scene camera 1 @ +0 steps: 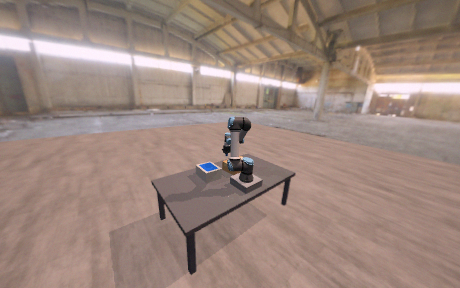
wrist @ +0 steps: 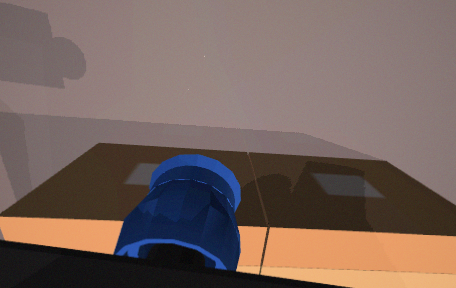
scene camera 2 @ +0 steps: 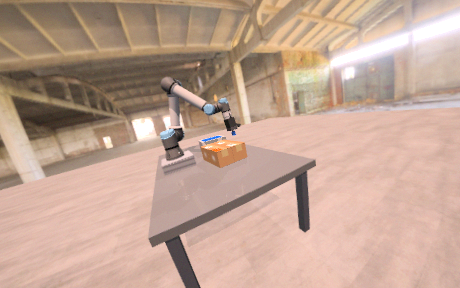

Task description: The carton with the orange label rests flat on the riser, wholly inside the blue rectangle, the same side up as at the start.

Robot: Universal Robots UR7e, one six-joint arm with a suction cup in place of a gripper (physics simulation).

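Frame: origin at the arm's base, x ahead, y left, z up, level; millimetres.
Seen in the pictures: hand, its tool point: [scene camera 1: 226, 155] [wrist: 195, 194] [scene camera 2: 234, 135]; arm's base, origin of its link: [scene camera 1: 246, 178] [scene camera 2: 175, 157].
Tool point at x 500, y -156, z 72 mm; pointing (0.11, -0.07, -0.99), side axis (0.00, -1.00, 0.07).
Note:
Pixels of each thing's middle, then the offset from my tool point to it. Level surfaces: height alone.
- carton with the orange label, middle of its body: [scene camera 2: 220, 155] dx -215, dy -138, dz -93 mm
- grey riser, middle of its body: [scene camera 2: 212, 143] [scene camera 1: 208, 171] dx -90, dy +352, dz -91 mm
- blue rectangle, middle of its body: [scene camera 2: 211, 138] [scene camera 1: 208, 166] dx -90, dy +352, dz -31 mm
- table, height of its surface: dz -151 mm
The carton with the orange label [scene camera 2: 216, 149] sits in a tight block of cartons on the table. Its orange patch shows on top in scene camera 2; the label does not show in the wrist view. The block [scene camera 1: 226, 165] [wrist: 290, 250] is partly hidden by the arm in scene camera 1. The grey riser [scene camera 1: 210, 176] stands beside the block, with the blue rectangle [scene camera 1: 209, 167] [scene camera 2: 213, 138] on its top and no carton on it. My gripper, a blue suction cup [scene camera 2: 233, 133] [wrist: 195, 167], is off and empty, above the block's far part in scene camera 2.
The table [scene camera 1: 200, 210] [scene camera 2: 225, 200] carries the block, the riser and the arm's grey base plate [scene camera 1: 245, 184] [scene camera 2: 178, 162]. In the wrist view, dark carton side faces [wrist: 270, 200] with pale tape patches and a seam show past the cup.

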